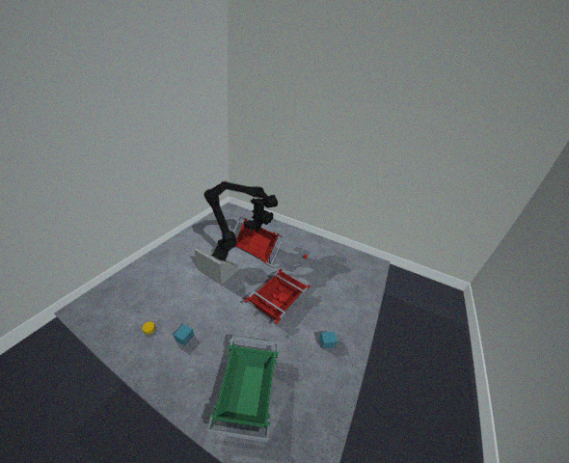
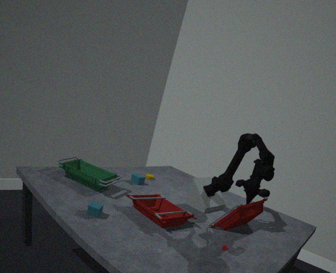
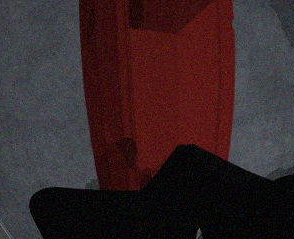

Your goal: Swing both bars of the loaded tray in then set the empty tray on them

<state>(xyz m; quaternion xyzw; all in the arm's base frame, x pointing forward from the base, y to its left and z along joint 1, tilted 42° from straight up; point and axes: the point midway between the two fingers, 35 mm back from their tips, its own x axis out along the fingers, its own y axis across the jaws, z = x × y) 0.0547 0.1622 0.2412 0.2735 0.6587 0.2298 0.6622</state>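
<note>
Right now the red tray is 6 cm below my gripper tip and 2 cm to the right of it. The rest, counted from my gripper tip: small red block (29 cm ahead, 12 cm below, 10 cm to the left); yellow disc (73 cm to the right, 12 cm below, 6 cm behind).
</note>
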